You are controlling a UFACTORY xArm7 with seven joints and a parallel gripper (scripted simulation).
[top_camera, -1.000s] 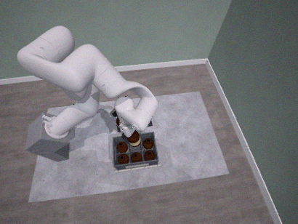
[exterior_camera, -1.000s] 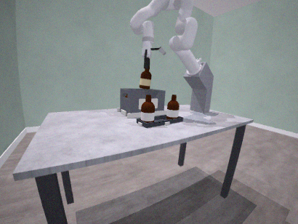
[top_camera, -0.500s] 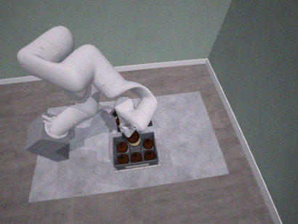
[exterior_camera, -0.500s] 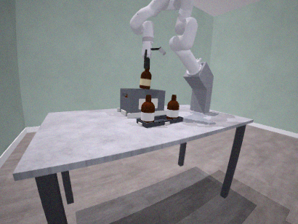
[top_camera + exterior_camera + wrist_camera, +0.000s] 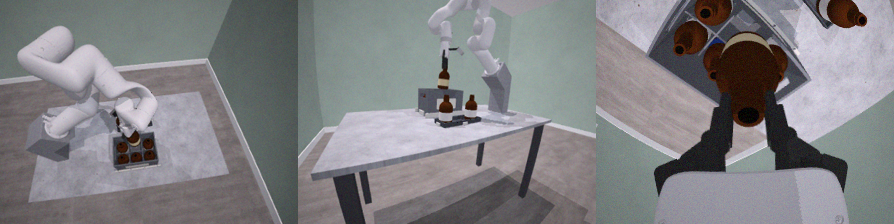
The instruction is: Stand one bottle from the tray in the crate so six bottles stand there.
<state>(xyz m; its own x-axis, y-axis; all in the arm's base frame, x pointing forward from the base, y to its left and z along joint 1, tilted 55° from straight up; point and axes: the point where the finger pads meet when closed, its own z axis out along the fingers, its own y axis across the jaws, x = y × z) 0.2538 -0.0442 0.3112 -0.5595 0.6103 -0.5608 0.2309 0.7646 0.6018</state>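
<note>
The glass bottle lies 80 mm below my hand. From my hand the other things lie so: grey crate (250 mm below, 40 mm to the right, 10 mm ahead); then dark tray (320 mm below, 200 mm to the left, 60 mm behind).
</note>
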